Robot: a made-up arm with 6 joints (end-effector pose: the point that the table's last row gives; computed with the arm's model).
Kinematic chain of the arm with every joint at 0, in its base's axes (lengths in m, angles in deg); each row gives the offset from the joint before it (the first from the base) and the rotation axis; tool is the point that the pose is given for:
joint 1: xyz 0 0 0.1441 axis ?
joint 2: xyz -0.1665 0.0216 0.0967 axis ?
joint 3: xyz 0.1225 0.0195 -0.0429 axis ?
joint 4: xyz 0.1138 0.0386 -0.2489 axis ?
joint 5: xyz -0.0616 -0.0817 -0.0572 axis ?
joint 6: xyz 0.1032 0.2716 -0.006 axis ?
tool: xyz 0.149 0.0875 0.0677
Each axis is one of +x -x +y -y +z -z.
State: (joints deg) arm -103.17 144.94 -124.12 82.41 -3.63 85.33
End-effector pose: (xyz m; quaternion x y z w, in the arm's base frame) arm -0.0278 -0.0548 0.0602 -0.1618 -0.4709 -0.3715 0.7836
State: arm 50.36 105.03 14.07 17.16 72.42 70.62
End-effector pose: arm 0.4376 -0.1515 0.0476 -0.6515 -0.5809 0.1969 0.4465
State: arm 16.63 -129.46 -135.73 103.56 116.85 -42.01
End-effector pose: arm -0.2284 0.5755 0.8054 0.2095 0.4892 0.6786 0.5064
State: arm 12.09 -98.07 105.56 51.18 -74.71 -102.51
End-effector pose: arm 0.3790 0.3109 0.3966 0.8051 0.4252 0.1249 0.3942
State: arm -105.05 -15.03 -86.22 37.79 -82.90 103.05
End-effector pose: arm 0.2295 -0.1867 0.1694 -0.3163 0.0175 -0.9407 0.1218
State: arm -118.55 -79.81 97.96 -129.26 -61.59 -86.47
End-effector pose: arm -0.0917 0.4094 -0.2422 -0.4867 0.6233 0.0335 0.6112
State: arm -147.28 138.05 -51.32 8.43 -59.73 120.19
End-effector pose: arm 0.0518 -0.0508 -0.3261 -0.5570 -0.7248 0.1737 0.3663
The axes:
joint 1: +y
joint 2: -x
joint 3: -z
joint 4: +x
joint 5: -z
joint 6: -y

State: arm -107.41 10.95 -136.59 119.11 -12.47 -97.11
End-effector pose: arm -0.1009 0.0791 -0.0875 -0.4867 0.7860 0.2925 0.2446
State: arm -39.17 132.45 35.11 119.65 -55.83 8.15
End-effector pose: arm -0.2542 0.0243 0.1162 -0.3611 -0.4544 0.5229 0.6242
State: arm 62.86 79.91 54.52 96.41 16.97 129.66
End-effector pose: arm 0.1583 -0.0109 0.2000 -0.1646 -0.8401 -0.1768 0.4857
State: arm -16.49 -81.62 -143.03 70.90 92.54 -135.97
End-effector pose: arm -0.5062 0.5274 0.1321 -0.5152 0.7156 0.4114 0.2307
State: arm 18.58 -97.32 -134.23 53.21 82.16 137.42
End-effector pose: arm -0.2213 0.2693 0.6359 0.6722 -0.5542 -0.3793 0.3116
